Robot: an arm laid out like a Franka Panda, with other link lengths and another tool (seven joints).
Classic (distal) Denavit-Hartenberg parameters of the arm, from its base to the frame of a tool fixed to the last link. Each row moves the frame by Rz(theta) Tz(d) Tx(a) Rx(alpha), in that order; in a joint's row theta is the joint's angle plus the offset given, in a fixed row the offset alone. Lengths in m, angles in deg.
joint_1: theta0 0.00; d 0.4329; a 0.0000; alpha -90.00
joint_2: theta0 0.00; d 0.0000; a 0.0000; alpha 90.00
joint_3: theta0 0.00; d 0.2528; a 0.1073; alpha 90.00
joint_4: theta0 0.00; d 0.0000; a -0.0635; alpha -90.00
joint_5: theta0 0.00; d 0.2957; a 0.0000; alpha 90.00
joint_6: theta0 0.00; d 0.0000; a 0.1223; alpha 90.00
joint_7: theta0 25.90; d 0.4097; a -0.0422; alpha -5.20
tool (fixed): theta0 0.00; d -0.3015; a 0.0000; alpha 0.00
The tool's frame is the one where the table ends.
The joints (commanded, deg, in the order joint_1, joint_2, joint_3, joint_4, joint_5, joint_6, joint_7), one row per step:
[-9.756 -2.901 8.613 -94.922 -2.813 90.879 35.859]
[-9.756 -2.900 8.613 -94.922 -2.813 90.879 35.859]
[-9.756 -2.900 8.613 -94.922 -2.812 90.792 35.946]
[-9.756 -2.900 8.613 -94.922 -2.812 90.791 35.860]
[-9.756 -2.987 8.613 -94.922 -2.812 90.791 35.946]
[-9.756 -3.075 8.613 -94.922 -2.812 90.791 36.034]
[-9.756 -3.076 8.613 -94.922 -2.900 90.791 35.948]
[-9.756 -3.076 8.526 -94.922 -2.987 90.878 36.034]
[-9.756 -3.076 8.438 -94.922 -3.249 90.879 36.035]
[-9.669 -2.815 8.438 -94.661 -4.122 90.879 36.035]
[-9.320 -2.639 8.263 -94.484 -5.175 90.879 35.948]
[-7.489 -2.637 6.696 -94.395 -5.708 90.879 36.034]
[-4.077 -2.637 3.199 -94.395 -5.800 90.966 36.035]
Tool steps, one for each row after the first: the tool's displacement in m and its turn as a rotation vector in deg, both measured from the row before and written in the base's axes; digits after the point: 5 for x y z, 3 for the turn. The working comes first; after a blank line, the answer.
Tool pose at each row, in the base's axes (x y z in m, rotation vector in deg; the steps are taken from these numbers as rounded here):
[0.51718 0.03585 0.62893 146.813 -89.879 -3.141]
[0.51718 0.03585 0.62892 146.812 -89.879 -3.143]
[0.51709 0.03584 0.62874 146.707 -89.969 -3.257]
[0.51701 0.03584 0.62873 146.772 -89.857 -3.257]
[0.51679 0.03589 0.62950 146.732 -89.993 -3.137]
[0.51657 0.03593 0.63027 146.691 -90.132 -3.016]
[0.51649 0.03577 0.63021 146.692 -89.983 -2.945]
[0.51678 0.03480 0.63034 146.538 -90.195 -2.779]
[0.51681 0.03349 0.63016 146.281 -90.200 -2.587]
[0.51786 0.03244 0.62914 145.735 -89.729 -1.931]
[0.51840 0.03186 0.62817 145.182 -88.957 -1.126]
[0.51836 0.03297 0.62858 145.019 -88.566 -0.616]
[0.51852 0.03153 0.62894 145.056 -88.718 -0.549]

[0.00000 0.00000 -0.00001 0.000 0.002 0.000]
[-0.00009 -0.00001 -0.00018 0.001 0.082 -0.092]
[-0.00008 0.00000 -0.00001 0.002 0.006 0.086]
[-0.00022 0.00005 0.00077 -0.017 -0.091 -0.086]
[-0.00022 0.00004 0.00077 -0.016 -0.092 -0.088]
[-0.00008 -0.00016 -0.00006 -0.087 0.006 0.089]
[0.00029 -0.00097 0.00013 -0.086 -0.090 -0.165]
[0.00003 -0.00131 -0.00018 -0.257 0.004 -0.080]
[0.00105 -0.00105 -0.00102 -0.835 0.016 0.117]
[0.00054 -0.00058 -0.00097 -1.017 0.025 0.297]
[-0.00004 0.00111 0.00041 -0.464 -0.098 0.197]
[0.00016 -0.00144 0.00036 0.067 -0.102 -0.070]

